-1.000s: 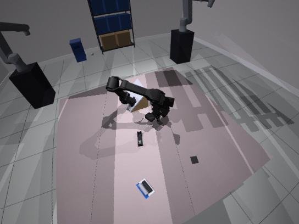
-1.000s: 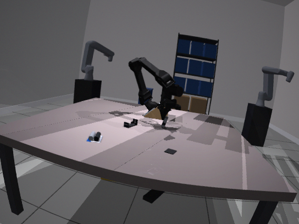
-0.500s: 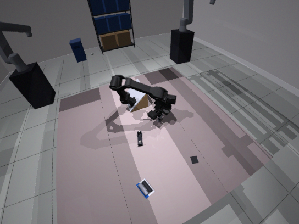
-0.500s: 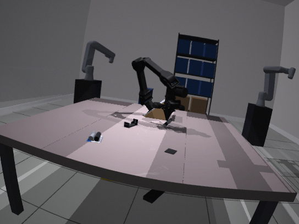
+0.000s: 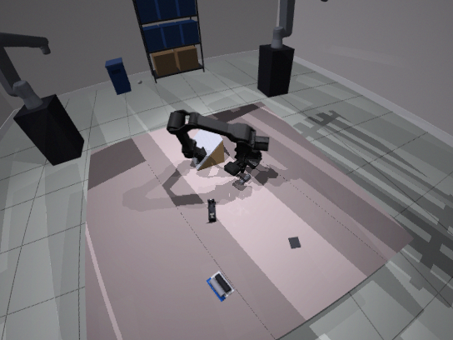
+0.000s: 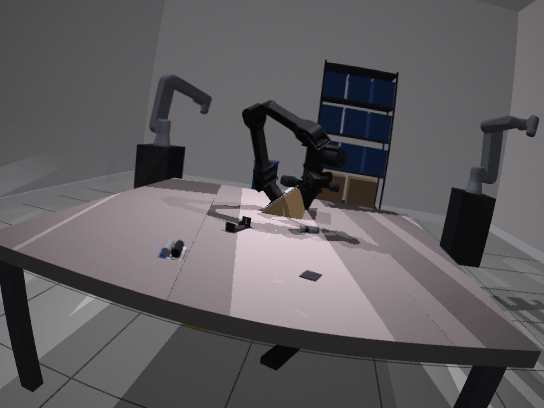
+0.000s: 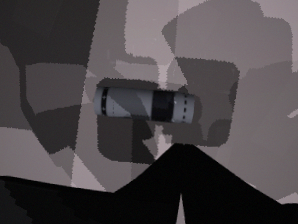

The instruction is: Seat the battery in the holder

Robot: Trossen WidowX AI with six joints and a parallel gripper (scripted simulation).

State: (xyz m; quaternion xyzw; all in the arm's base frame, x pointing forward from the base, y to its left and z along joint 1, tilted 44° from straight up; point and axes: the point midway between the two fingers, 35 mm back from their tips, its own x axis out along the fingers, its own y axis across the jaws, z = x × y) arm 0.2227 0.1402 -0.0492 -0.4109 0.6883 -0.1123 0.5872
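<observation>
The battery lies 7 cm below my gripper tip, 2 cm to the left of it and 1 cm behind it.
</observation>
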